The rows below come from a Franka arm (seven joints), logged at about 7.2 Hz.
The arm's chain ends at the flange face. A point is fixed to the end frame.
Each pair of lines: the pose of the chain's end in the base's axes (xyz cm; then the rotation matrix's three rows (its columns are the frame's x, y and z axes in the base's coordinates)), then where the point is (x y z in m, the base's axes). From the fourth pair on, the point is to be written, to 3 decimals.
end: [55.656, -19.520, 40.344], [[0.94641, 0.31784, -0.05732], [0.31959, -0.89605, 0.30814], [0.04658, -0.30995, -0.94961]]
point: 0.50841 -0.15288 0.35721
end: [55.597, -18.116, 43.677], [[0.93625, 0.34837, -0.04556], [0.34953, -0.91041, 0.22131], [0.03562, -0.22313, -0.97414]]
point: 0.50768 -0.14449 0.38608
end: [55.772, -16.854, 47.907], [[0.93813, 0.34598, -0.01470], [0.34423, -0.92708, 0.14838], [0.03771, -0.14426, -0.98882]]
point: 0.51130 -0.13539 0.42436
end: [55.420, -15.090, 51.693], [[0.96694, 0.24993, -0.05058], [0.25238, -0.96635, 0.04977], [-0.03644, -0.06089, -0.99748]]
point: 0.508 -0.119 0.461
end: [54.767, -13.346, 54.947], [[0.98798, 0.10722, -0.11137], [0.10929, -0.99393, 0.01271], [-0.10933, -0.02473, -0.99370]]
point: 0.503 -0.098 0.495
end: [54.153, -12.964, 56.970], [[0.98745, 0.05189, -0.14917], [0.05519, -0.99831, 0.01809], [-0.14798, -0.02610, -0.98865]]
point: 0.497 -0.092 0.517
